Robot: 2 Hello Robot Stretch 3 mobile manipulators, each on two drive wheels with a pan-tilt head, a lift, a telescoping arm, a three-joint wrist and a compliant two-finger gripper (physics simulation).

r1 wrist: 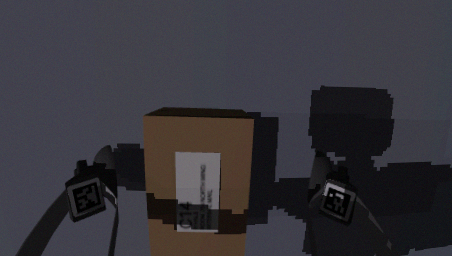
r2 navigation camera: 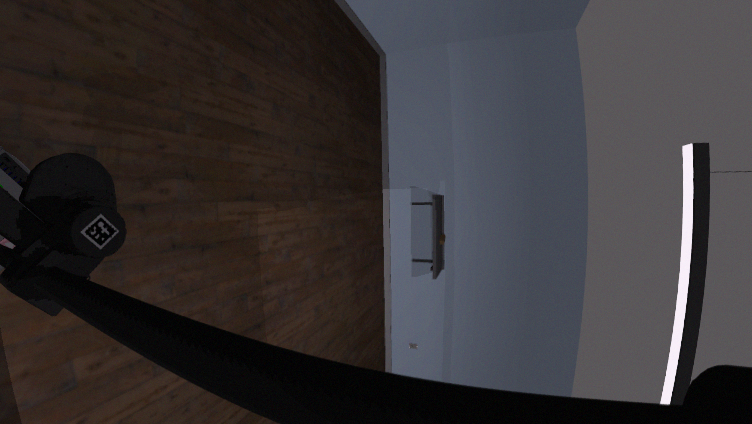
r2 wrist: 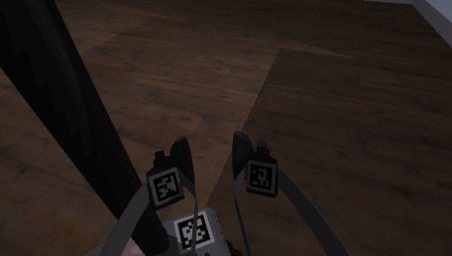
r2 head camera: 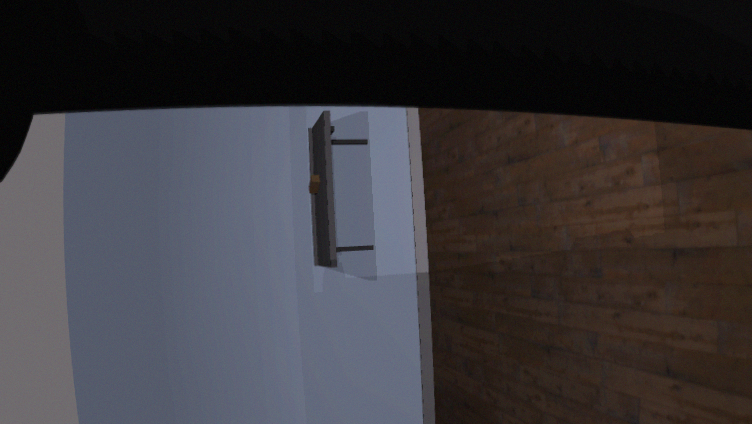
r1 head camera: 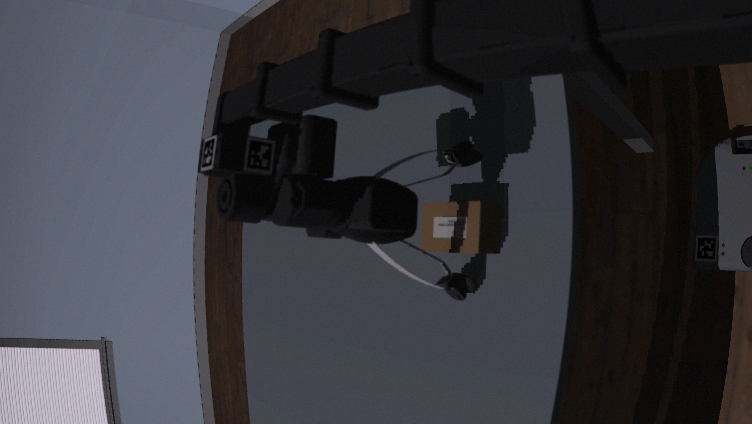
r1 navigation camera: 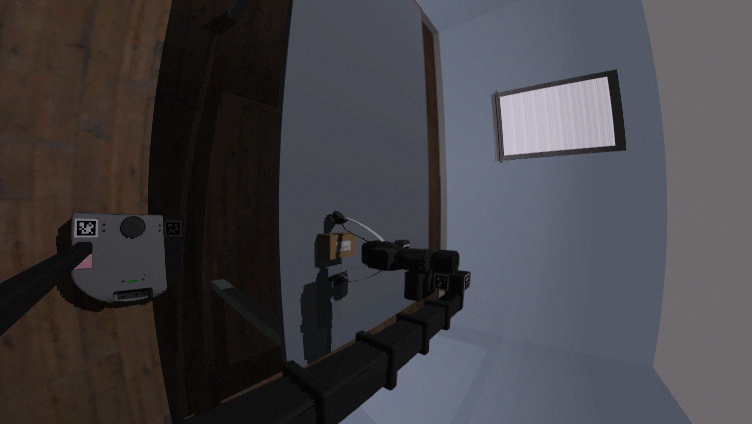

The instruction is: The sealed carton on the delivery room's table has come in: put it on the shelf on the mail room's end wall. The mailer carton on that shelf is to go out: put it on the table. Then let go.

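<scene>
The sealed carton (r1 head camera: pixel 450 210) (r1 navigation camera: pixel 346 254) (r1 wrist: pixel 198 135), brown with a white label, rests on the grey table (r1 head camera: pixel 400 358) (r1 navigation camera: pixel 352 131) (r1 wrist: pixel 225 50). My r1 gripper (r1 head camera: pixel 463 221) (r1 navigation camera: pixel 338 248) (r1 wrist: pixel 212 175) is open wide, with one finger on either side of the carton and a gap on each side. In the r2 head view a small brown mailer carton (r2 head camera: pixel 314 184) sits on the wall shelf (r2 head camera: pixel 332 221); the carton (r2 navigation camera: pixel 442 239) and shelf (r2 navigation camera: pixel 437 215) also show small in the r2 navigation view. My r2 gripper (r2 wrist: pixel 214 155) is open and empty, above the robot's own base.
The r1 base (r1 head camera: pixel 734 210) (r1 navigation camera: pixel 126 258) stands beside the table's near edge, by a table leg (r1 navigation camera: pixel 247 310). A window blind (r1 head camera: pixel 52 384) (r1 navigation camera: pixel 558 115) is on the wall beyond. The r2 mast (r2 wrist: pixel 75 110) stands left of its gripper. Wooden floor (r2 head camera: pixel 568 237) lies before the shelf wall.
</scene>
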